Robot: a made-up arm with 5 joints. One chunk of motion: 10 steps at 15 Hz.
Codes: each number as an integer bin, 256 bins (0 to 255) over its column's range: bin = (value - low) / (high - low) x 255, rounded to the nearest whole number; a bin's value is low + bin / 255 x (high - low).
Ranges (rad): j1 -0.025..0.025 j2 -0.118..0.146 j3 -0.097..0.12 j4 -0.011..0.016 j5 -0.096..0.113
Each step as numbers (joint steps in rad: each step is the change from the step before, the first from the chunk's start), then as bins.
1 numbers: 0.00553 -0.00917 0.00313 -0.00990 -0.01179
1 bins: 156 105 118 10 103
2 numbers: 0.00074 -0.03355 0.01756 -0.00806 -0.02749
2 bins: 131 82 135 28 84
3 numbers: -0.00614 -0.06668 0.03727 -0.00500 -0.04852
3 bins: 96 50 158 57 58
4 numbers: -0.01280 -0.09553 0.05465 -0.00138 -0.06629
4 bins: 62 22 178 91 36
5 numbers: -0.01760 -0.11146 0.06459 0.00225 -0.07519
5 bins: 38 6 190 125 25
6 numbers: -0.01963 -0.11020 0.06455 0.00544 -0.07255
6 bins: 27 8 190 155 29
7 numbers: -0.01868 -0.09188 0.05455 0.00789 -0.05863
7 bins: 32 25 178 178 46
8 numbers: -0.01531 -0.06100 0.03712 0.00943 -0.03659
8 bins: 49 55 158 193 72
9 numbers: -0.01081 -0.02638 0.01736 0.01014 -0.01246
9 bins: 72 88 134 200 102
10 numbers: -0.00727 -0.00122 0.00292 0.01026 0.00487
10 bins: 90 113 117 201 123
